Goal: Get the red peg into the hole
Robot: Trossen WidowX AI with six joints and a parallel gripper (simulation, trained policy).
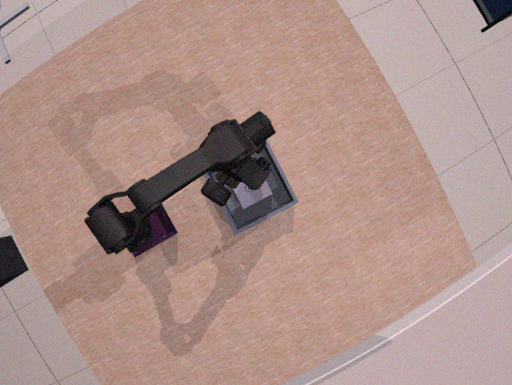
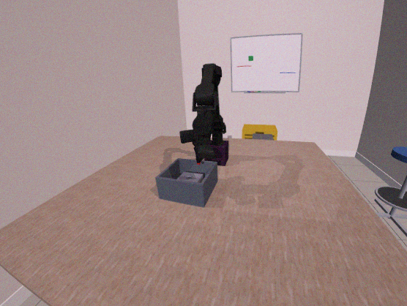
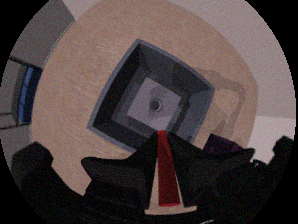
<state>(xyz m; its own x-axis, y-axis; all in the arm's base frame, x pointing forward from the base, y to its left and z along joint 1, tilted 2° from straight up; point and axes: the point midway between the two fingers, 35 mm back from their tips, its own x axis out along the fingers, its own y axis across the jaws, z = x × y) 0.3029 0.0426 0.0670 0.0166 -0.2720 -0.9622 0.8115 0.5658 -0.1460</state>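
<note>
Now: the plate 2 cm ahead of my gripper tip, 4 cm to the right of it and 8 cm below it. Also, from my gripper tip: red peg (1 cm to the left, 3 cm above); grey box (2 cm ahead, 4 cm to the right, 10 cm below).
</note>
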